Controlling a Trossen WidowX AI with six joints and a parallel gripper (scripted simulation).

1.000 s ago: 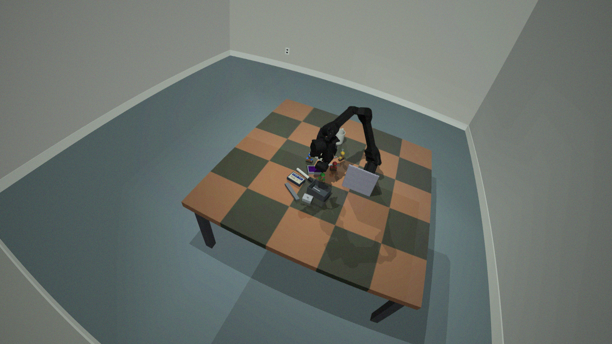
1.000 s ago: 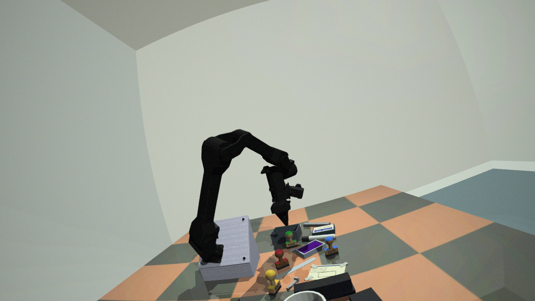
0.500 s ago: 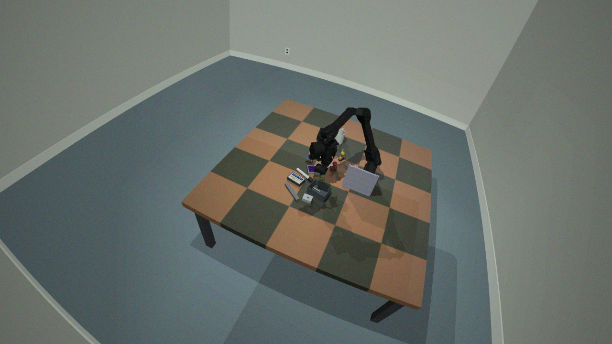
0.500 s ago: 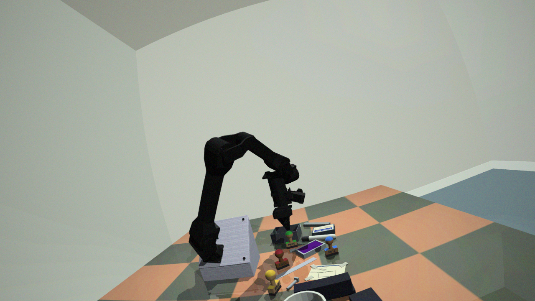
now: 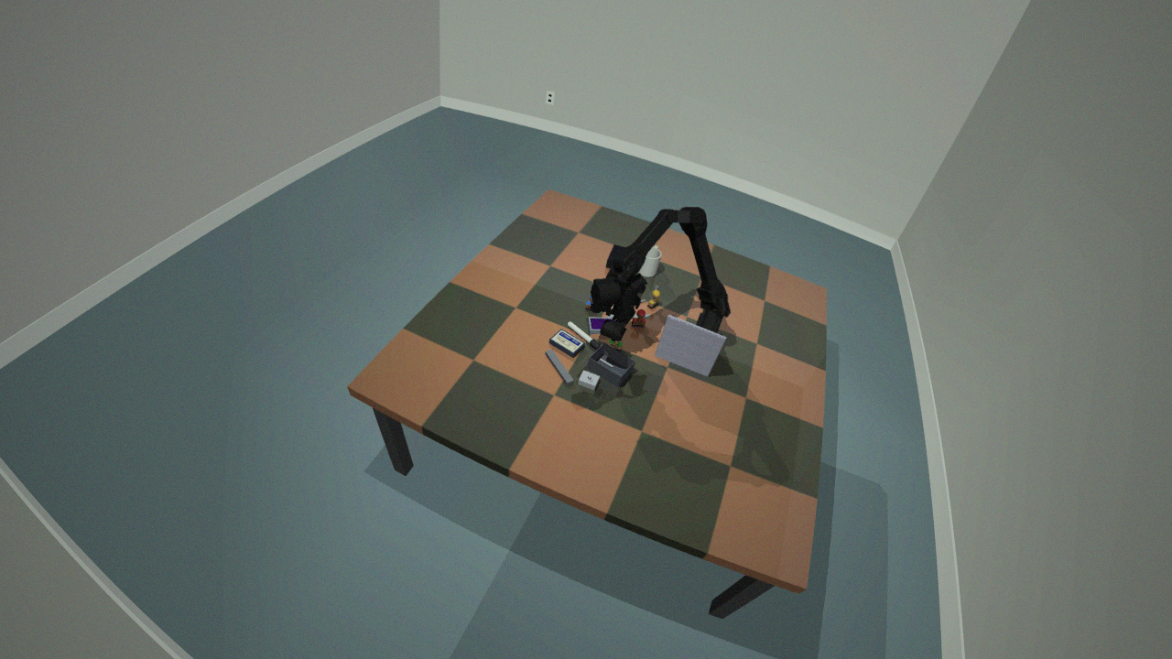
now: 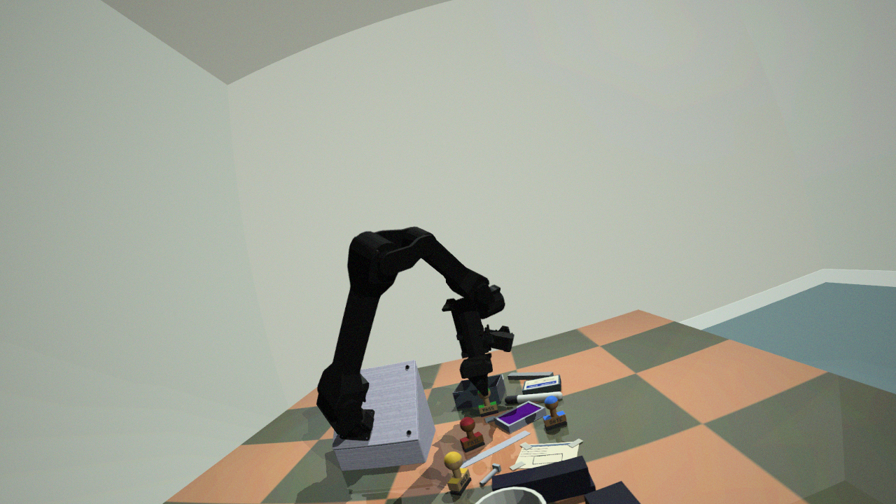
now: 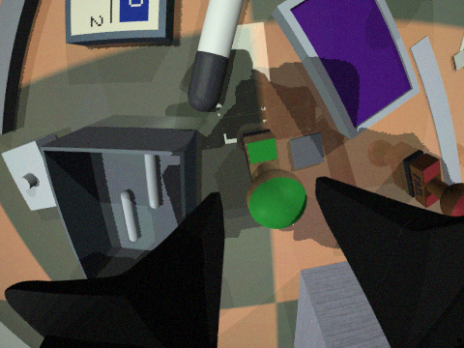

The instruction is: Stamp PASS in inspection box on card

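Right now the green-knobbed stamp is 3 cm below my gripper tip. Round my gripper tip: purple ink pad 7 cm ahead, 6 cm to the right, 5 cm below; grey tray 8 cm to the left, 4 cm below, 3 cm behind; white marker 8 cm ahead, 4 cm below, 2 cm to the left.
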